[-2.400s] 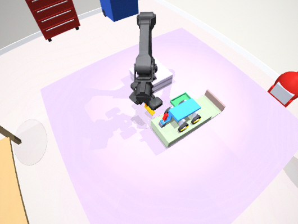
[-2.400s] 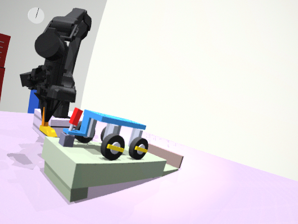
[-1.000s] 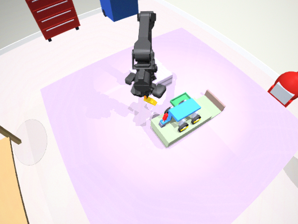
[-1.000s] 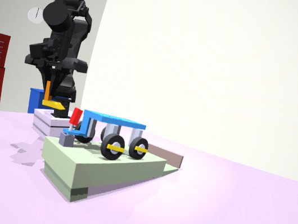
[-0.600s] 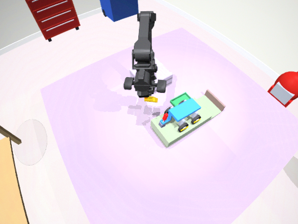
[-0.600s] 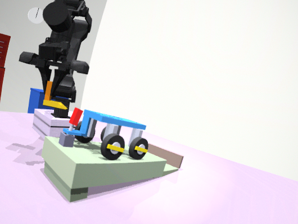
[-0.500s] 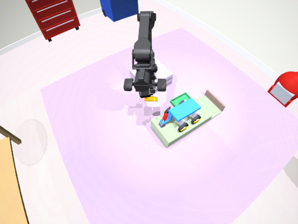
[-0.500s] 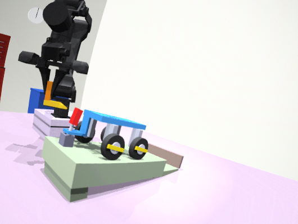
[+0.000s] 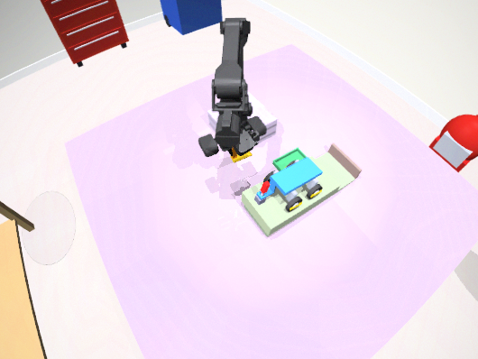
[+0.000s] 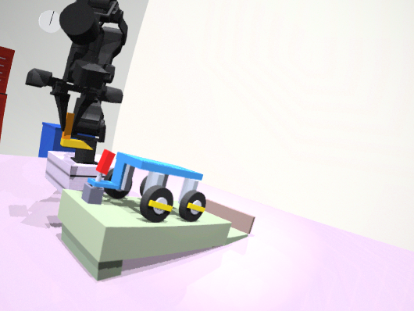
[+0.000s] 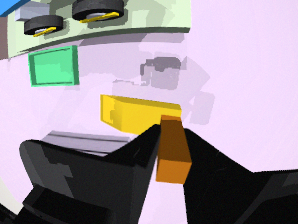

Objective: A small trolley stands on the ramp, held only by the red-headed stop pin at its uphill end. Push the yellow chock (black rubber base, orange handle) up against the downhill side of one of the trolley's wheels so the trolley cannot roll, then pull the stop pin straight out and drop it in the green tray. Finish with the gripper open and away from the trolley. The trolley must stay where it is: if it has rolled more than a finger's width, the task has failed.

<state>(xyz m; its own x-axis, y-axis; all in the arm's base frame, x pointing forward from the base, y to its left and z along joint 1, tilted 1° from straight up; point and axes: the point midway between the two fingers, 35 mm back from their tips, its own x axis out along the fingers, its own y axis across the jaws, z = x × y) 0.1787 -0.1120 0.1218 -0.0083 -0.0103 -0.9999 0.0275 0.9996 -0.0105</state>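
Right now my gripper tip is 22 cm to the right of the green tray, 18 cm above it and 2 cm short of it. Also, from my gripper tip: red-headed stop pin 13 cm ahead, 5 cm below, 2 cm to the left; blue trolley 14 cm ahead, 13 cm to the left, 6 cm below; yellow chock 2 cm to the left, 1 cm below.
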